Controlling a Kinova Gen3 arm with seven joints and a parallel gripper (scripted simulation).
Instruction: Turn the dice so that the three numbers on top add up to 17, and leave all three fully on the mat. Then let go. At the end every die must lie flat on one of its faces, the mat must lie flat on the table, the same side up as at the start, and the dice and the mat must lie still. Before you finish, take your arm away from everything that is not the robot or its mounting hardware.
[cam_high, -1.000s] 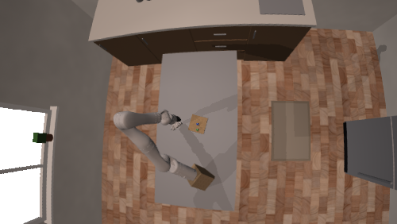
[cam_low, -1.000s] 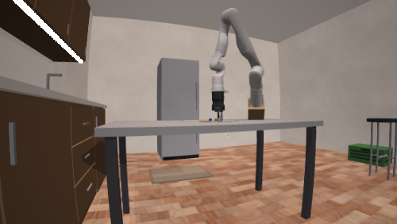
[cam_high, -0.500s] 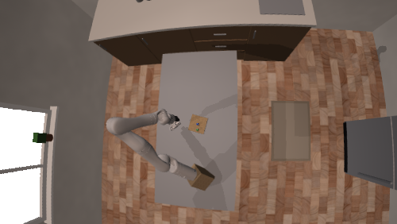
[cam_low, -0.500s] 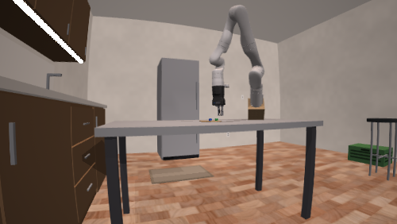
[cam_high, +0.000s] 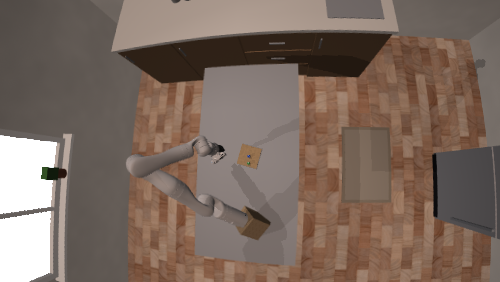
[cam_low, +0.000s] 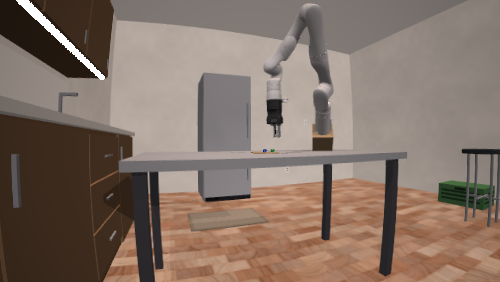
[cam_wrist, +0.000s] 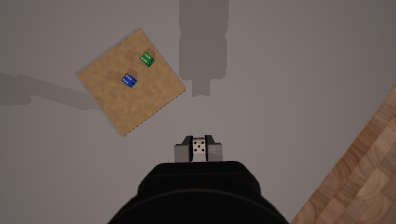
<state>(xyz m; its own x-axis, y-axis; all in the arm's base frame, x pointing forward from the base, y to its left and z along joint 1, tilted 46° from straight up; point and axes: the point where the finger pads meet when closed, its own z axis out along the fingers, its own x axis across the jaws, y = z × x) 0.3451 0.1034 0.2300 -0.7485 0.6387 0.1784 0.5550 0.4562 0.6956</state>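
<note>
Right now the blue die is 3 cm ahead of my hand, 15 cm to the right of it and 9 cm below it. Also, from my hand: white die: 1 cm below; tan mat: 3 cm ahead, 15 cm to the right, 10 cm below; green die: 1 cm behind, 16 cm to the right, 9 cm below.
</note>
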